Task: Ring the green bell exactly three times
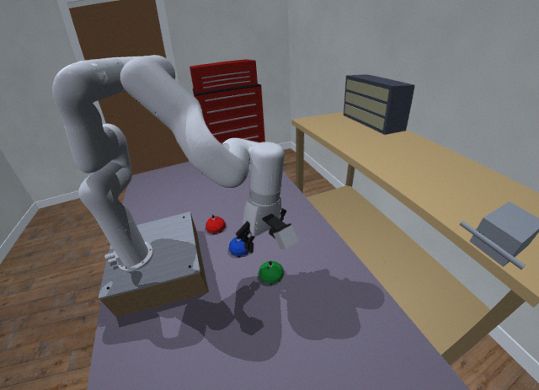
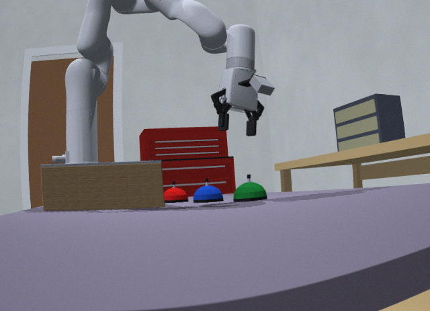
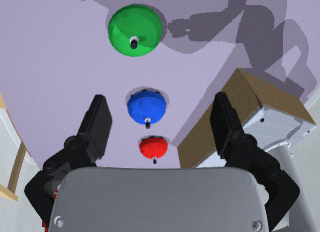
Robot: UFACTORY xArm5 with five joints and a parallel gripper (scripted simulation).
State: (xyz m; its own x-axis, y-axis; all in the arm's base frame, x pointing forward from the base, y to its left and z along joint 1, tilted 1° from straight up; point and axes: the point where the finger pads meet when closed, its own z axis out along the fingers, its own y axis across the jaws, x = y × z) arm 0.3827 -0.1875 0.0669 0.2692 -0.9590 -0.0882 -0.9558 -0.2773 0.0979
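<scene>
Now: the green bell 2 cm ahead of my hand and 14 cm below it. Round my hand: blue bell 3 cm behind, 16 cm to the left, 14 cm below; red bell 8 cm behind, 32 cm to the left, 14 cm below.
</scene>
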